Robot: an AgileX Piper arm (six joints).
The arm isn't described. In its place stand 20 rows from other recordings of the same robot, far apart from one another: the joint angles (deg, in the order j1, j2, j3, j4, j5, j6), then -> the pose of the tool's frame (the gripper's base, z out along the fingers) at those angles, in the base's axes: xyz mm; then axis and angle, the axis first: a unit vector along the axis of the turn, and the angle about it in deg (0 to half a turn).
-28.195 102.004 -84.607 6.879 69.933 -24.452 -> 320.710 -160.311 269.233 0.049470 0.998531 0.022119 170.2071
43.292 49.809 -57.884 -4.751 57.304 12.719 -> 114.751 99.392 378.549 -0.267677 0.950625 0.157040 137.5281
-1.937 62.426 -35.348 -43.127 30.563 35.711 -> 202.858 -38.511 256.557 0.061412 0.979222 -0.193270 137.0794
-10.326 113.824 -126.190 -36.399 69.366 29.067 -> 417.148 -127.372 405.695 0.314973 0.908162 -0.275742 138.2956
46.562 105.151 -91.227 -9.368 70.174 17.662 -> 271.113 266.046 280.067 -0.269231 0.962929 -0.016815 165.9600
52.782 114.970 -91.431 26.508 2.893 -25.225 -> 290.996 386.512 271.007 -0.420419 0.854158 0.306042 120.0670
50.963 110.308 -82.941 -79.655 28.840 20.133 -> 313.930 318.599 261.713 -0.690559 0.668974 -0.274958 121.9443
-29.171 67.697 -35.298 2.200 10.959 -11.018 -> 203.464 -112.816 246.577 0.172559 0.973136 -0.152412 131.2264
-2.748 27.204 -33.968 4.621 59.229 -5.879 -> 69.182 2.986 292.268 -0.020170 0.999708 0.013306 137.2633
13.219 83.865 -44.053 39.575 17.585 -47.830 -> 274.174 82.395 215.873 -0.232281 0.966595 0.108349 139.1180
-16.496 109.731 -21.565 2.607 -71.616 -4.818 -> 260.079 -81.116 111.192 0.124654 0.978535 -0.164107 103.5105
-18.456 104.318 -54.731 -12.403 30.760 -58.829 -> 305.154 -112.381 139.432 -0.420756 0.897606 -0.131408 173.4204
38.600 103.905 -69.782 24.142 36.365 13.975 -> 279.410 251.288 206.322 -0.069186 0.969723 0.234204 166.6083
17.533 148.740 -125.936 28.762 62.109 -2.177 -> 489.780 195.323 100.634 -0.070232 0.968588 0.238546 173.8338
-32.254 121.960 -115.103 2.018 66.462 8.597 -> 396.668 -246.844 271.473 0.352594 0.935515 -0.022119 158.3810
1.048 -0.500 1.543 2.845 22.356 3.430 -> 52.213 2.673 169.685 0.036877 0.997856 0.054077 108.6074
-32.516 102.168 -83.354 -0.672 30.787 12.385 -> 346.116 -221.284 288.481 0.377237 0.922835 -0.077894 135.4441
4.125 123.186 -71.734 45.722 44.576 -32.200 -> 383.616 73.512 93.893 -0.021985 0.964122 0.264548 173.4093
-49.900 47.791 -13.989 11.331 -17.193 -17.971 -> 97.777 -124.319 237.784 0.357233 0.852618 -0.381349 114.3074
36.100 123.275 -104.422 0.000 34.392 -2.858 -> 401.201 292.561 231.316 -0.331495 0.937204 0.108446 140.0691
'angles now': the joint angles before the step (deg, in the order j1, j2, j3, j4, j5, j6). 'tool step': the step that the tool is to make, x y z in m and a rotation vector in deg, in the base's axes. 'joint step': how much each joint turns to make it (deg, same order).
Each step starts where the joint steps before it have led.
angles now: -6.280, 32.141, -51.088, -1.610, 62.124, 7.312
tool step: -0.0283, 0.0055, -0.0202, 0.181, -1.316, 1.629
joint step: -0.013, -8.115, 5.246, 1.695, 1.562, -1.534
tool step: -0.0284, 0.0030, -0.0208, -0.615, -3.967, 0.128
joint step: 0.130, -9.483, 5.106, -0.117, 0.367, -0.095
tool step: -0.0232, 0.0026, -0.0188, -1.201, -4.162, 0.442
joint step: -0.064, -8.753, 3.868, 0.060, 0.618, -0.925
